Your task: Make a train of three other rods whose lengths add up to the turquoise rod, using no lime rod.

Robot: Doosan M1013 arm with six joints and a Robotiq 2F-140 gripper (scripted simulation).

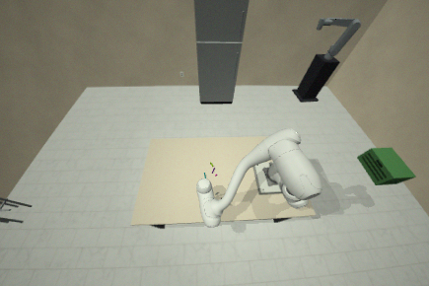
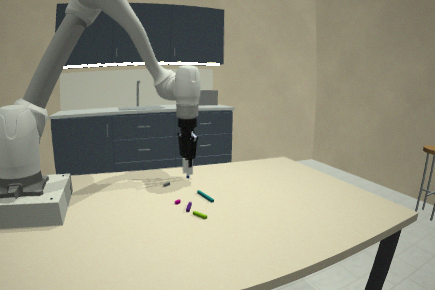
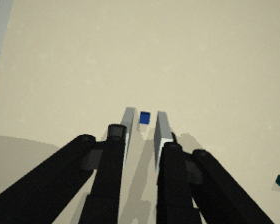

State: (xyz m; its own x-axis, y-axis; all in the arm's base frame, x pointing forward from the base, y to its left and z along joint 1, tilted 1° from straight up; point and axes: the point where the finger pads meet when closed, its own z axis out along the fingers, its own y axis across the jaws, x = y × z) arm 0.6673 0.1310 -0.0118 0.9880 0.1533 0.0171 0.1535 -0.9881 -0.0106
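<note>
Right now my hand is 50 mm above the small blue rod. Round my hand: turquoise rod: 20 mm behind, 220 mm to the right, 50 mm below; grey rod: 110 mm behind, 60 mm to the right, 50 mm below; magenta rod: 130 mm behind, 230 mm to the right, 50 mm below.
</note>
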